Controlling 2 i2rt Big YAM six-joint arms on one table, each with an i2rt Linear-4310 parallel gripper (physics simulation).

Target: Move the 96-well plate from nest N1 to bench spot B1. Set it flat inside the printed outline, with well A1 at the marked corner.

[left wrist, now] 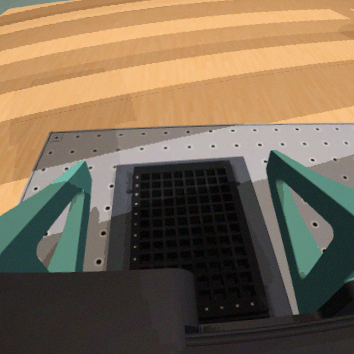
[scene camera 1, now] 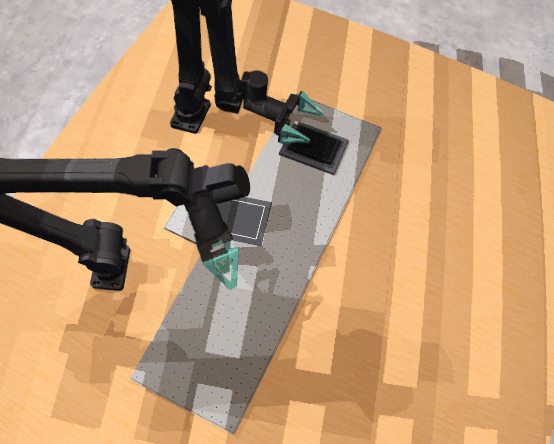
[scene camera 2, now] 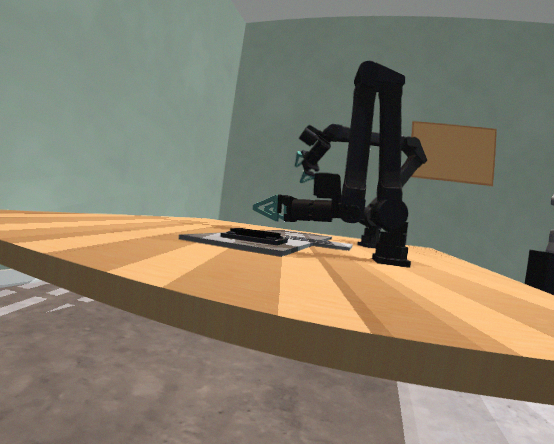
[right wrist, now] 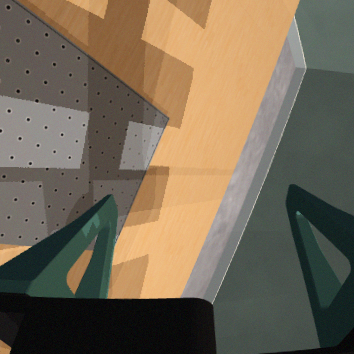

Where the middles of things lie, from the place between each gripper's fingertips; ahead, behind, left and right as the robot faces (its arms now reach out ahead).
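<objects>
My left hand is now 1 cm to the left of the well plate (scene camera 1: 322, 148) and 7 cm above it. There is also a dark rectangular block (scene camera 1: 296, 157), which from my left hand is 1 cm to the right and 8 cm below. Going by its middle, the well plate is nearer to my left hand than to my right hand.
As for my right hand, it is 520 mm to the right of the well plate, 30 mm short of it and 250 mm above it. The dark rectangular block, counted from my right hand, is 520 mm to the left, 30 mm ahead and 260 mm below.
</objects>
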